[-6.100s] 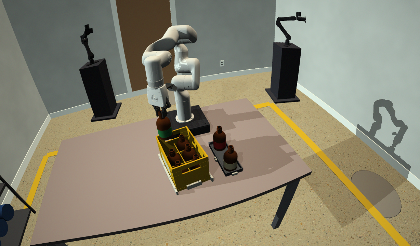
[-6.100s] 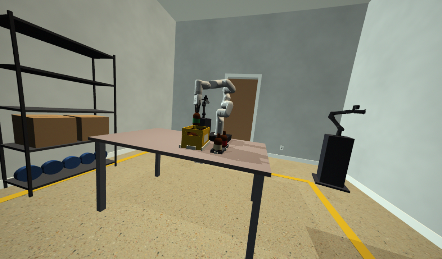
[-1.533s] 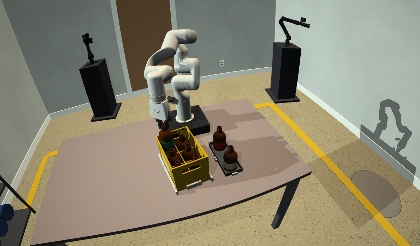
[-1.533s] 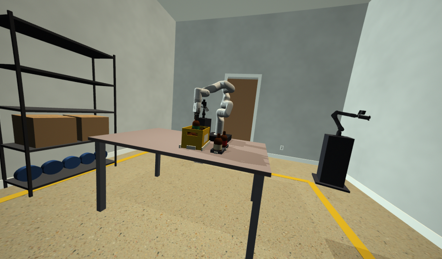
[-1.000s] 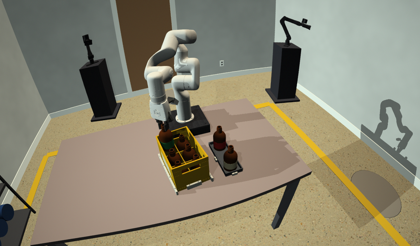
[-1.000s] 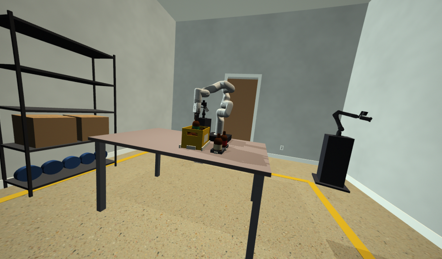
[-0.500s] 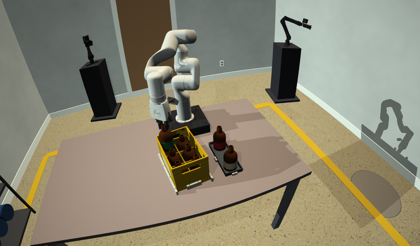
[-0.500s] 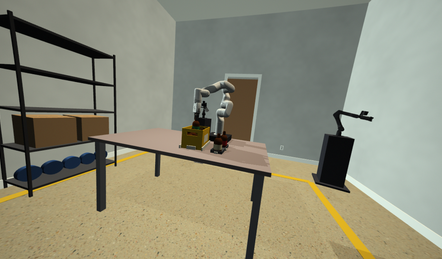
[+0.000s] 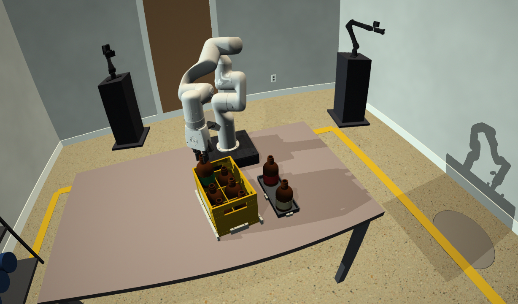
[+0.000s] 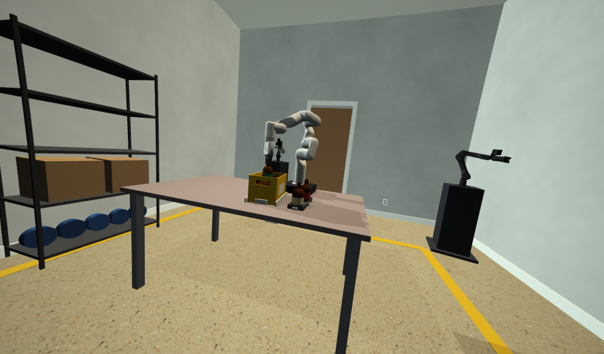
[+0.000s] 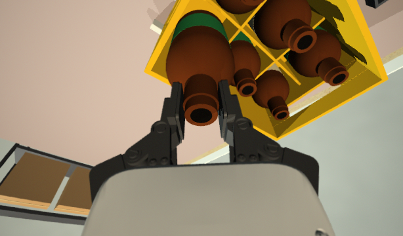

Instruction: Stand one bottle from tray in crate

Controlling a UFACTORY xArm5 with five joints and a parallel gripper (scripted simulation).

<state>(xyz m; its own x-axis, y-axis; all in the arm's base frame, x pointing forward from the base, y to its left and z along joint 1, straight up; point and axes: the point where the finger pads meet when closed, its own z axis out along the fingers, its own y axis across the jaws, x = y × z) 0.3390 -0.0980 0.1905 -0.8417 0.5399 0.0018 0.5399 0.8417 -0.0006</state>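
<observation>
The crate is 170 mm below my hand, 70 mm to the left of it and 70 mm ahead of it.
</observation>
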